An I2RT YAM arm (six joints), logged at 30 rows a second.
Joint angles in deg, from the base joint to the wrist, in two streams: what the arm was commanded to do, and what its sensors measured. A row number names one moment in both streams.
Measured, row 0:
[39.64, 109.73, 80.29, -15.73, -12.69, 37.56]
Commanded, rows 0 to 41:
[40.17, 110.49, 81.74, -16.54, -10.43, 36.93]
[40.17, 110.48, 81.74, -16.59, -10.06, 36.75]
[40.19, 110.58, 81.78, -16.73, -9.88, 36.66]
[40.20, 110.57, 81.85, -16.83, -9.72, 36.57]
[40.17, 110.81, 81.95, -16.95, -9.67, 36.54]
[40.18, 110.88, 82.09, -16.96, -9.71, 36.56]
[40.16, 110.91, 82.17, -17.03, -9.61, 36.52]
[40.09, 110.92, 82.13, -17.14, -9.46, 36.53]
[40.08, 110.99, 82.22, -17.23, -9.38, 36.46]
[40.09, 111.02, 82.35, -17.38, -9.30, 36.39]
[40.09, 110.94, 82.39, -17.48, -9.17, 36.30]
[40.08, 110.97, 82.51, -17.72, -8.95, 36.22]
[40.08, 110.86, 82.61, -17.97, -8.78, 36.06]
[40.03, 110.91, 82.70, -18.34, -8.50, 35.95]
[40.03, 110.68, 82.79, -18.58, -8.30, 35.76]
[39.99, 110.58, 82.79, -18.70, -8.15, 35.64]
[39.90, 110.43, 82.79, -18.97, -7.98, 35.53]
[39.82, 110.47, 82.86, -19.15, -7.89, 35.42]
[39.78, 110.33, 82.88, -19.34, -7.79, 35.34]
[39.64, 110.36, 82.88, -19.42, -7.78, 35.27]
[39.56, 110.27, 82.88, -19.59, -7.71, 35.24]
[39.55, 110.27, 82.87, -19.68, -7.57, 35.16]
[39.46, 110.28, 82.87, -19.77, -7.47, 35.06]
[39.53, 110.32, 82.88, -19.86, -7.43, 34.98]
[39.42, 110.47, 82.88, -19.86, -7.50, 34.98]
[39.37, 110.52, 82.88, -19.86, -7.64, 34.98]
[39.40, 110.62, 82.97, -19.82, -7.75, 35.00]
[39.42, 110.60, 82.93, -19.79, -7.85, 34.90]
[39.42, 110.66, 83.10, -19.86, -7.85, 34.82]
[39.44, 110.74, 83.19, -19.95, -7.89, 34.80]
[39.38, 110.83, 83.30, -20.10, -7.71, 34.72]
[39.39, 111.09, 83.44, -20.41, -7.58, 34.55]
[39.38, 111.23, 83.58, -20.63, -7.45, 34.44]
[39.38, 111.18, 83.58, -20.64, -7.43, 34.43]
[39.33, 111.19, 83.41, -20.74, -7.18, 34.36]
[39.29, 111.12, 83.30, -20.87, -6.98, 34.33]
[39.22, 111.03, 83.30, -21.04, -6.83, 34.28]
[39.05, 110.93, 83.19, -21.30, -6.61, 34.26]
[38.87, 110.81, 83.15, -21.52, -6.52, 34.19]
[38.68, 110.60, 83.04, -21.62, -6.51, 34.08]
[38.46, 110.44, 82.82, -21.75, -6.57, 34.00]
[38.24, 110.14, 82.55, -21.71, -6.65, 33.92]
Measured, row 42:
[39.77, 110.10, 82.56, -19.84, -9.91, 35.07]
